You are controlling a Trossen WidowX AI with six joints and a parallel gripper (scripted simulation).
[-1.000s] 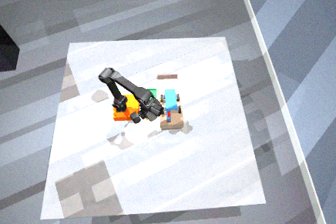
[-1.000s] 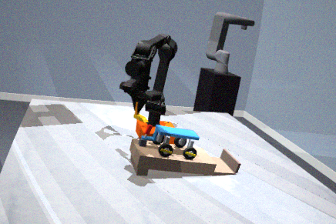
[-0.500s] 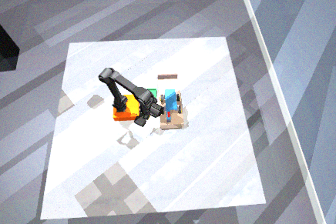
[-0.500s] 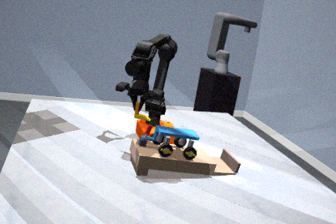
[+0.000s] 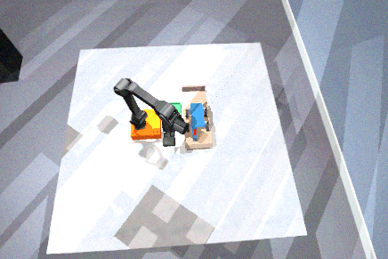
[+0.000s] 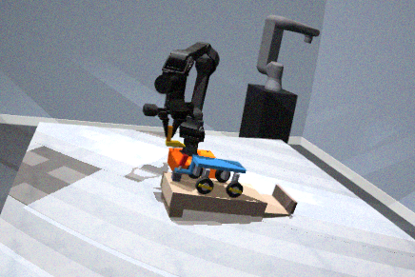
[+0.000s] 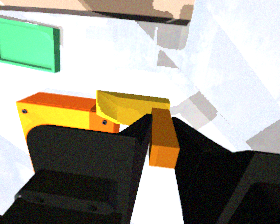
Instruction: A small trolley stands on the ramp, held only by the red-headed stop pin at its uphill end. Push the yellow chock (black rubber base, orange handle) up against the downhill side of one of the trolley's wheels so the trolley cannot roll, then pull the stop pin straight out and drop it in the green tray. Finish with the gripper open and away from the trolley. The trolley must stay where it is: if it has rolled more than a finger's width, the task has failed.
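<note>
Right now the yellow chock is 2 cm to the left of my gripper tip and 1 cm below it. The rest, counted from my gripper tip: red-headed stop pin (14 cm ahead, 4 cm below); blue trolley (16 cm ahead, 11 cm to the left, 6 cm below); tan ramp (16 cm ahead, 11 cm to the left, 13 cm below).
</note>
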